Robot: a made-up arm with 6 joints.
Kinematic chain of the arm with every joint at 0, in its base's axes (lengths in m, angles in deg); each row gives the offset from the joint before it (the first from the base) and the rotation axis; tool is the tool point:
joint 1: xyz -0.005 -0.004 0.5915 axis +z
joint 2: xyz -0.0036 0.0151 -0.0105 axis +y
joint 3: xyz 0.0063 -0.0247 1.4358 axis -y
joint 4: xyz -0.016 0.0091 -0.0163 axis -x
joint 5: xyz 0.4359 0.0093 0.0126 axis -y
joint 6: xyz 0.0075 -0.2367 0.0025 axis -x
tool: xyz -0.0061 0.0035 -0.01
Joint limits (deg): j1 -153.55..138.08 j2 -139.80..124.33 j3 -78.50..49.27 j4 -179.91..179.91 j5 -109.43..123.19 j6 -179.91..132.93
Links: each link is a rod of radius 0.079 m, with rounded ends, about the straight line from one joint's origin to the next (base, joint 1, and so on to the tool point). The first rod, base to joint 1, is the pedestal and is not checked.
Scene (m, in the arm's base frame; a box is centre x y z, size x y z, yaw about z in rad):
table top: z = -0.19
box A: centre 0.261 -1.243 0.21 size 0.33 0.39 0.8 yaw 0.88
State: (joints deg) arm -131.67 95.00 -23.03 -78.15 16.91 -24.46
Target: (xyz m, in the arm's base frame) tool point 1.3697 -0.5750 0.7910
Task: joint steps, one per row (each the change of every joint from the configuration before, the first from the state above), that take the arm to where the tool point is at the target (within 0.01 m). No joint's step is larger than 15 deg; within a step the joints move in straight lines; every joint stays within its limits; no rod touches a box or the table.
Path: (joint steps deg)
1: 10.13 -12.52 -1.74 -4.16 -2.15 6.68
2: 10.13 -12.53 -1.74 -4.17 -2.14 6.69
3: 10.13 -12.52 -1.74 -4.16 -2.15 6.68
4: 10.14 -12.53 -1.74 -4.16 -2.14 6.69
5: 10.13 -12.52 -1.74 -4.17 -2.15 6.68
6: 14.49 7.65 14.90 0.87 2.70 -8.33
7: 14.49 7.66 14.91 0.86 2.69 -8.33
8: 14.50 7.65 14.90 0.87 2.69 -8.33
9: 14.49 7.66 14.90 0.86 2.69 -8.33

